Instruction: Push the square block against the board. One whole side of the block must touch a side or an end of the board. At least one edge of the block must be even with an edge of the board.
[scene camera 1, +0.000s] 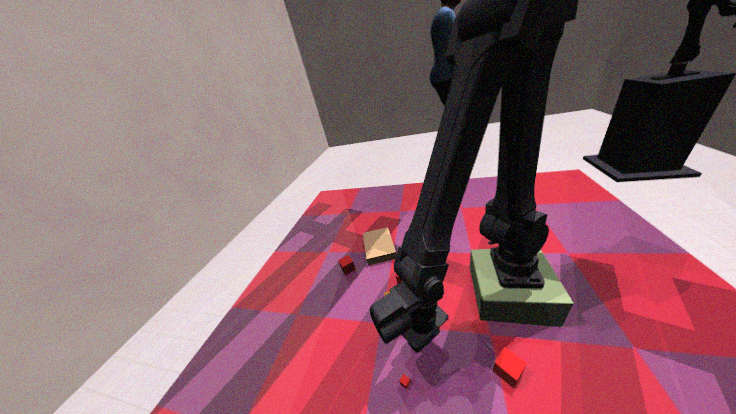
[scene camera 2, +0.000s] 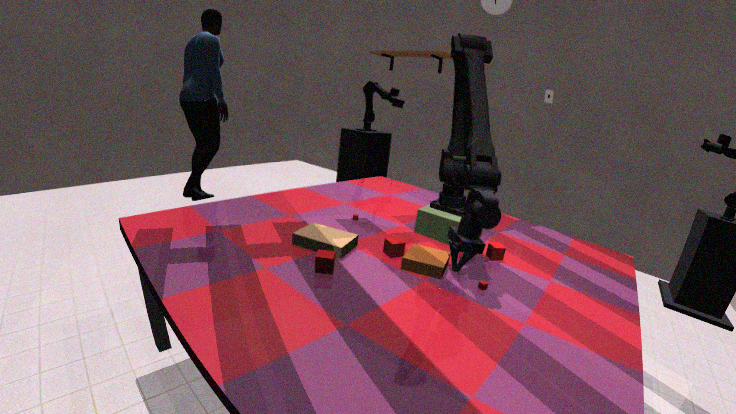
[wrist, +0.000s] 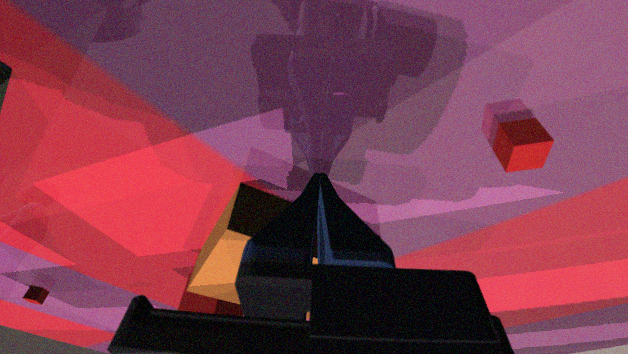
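Pixels of known places: gripper, fingertip midpoint: (scene camera 1: 421, 338) (scene camera 2: 455, 270) (wrist: 319, 181); arm's base, origin of the base link: (scene camera 1: 514, 268) (scene camera 2: 451, 208).
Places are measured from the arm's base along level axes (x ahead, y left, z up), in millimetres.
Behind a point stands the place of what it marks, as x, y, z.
The square block is orange (scene camera 2: 425, 261) @(303, 106, -51) (wrist: 220, 262) @(221, 86, -51). In scene camera 1 the arm hides nearly all of it. The board is the longer tan slab (scene camera 1: 378, 246) @(381, -127, -51) (scene camera 2: 324, 239) @(415, -126, -51), lying flat to the left of the block in scene camera 2, with a clear gap between them. The board does not show in the wrist view. My gripper (scene camera 2: 456, 267) @(227, 156, -83) (wrist: 319, 181) @(227, 156, -83) is shut and empty, pointing down low over the table, just right of the block in scene camera 2. In the wrist view the fingers hide part of the block. I cannot tell whether they touch it. In scene camera 1 the fingertips are hidden.
One red cube (scene camera 2: 394, 247) @(297, 7, -52) stands between block and board; another (scene camera 1: 347, 265) @(470, -32, -46) (scene camera 2: 324, 261) @(496, -34, -51) stands near the board. A red cube (scene camera 1: 509, 366) @(58, 206, -43) (scene camera 2: 495, 251) @(79, 205, -53) and a tiny one (scene camera 1: 405, 381) @(255, 252, -67) (scene camera 2: 482, 285) @(267, 251, -70) (wrist: 525, 146) @(250, 250, -66) are on the gripper's side. The arm stands on a green base (scene camera 1: 524, 311) @(2, 95, -32) (scene camera 2: 434, 223) @(89, -4, -33).
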